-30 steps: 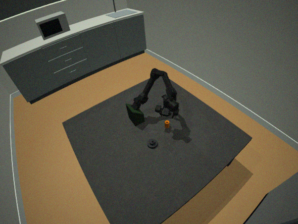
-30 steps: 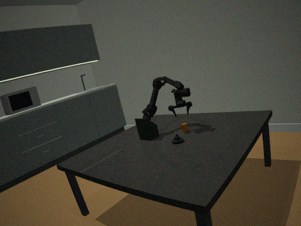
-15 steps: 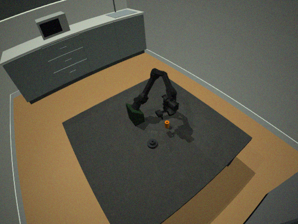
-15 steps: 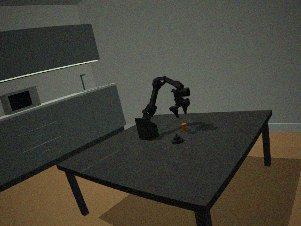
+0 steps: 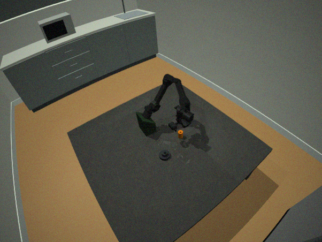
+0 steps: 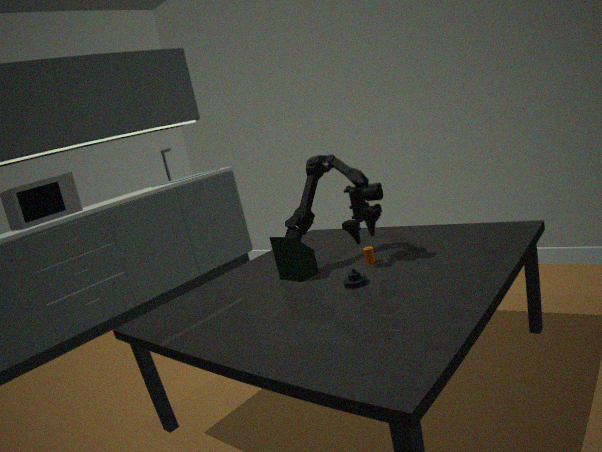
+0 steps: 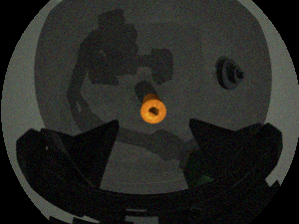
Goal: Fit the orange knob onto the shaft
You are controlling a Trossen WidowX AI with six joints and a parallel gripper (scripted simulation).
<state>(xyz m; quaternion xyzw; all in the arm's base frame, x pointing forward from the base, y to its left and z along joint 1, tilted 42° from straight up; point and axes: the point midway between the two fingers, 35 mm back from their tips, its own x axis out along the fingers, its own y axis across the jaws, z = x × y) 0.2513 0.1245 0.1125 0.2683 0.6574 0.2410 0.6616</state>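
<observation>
My gripper tip is now 7 cm above the orange knob. Also, from my gripper tip: dark round pedestal: 21 cm to the right, 8 cm ahead, 6 cm below.
</observation>
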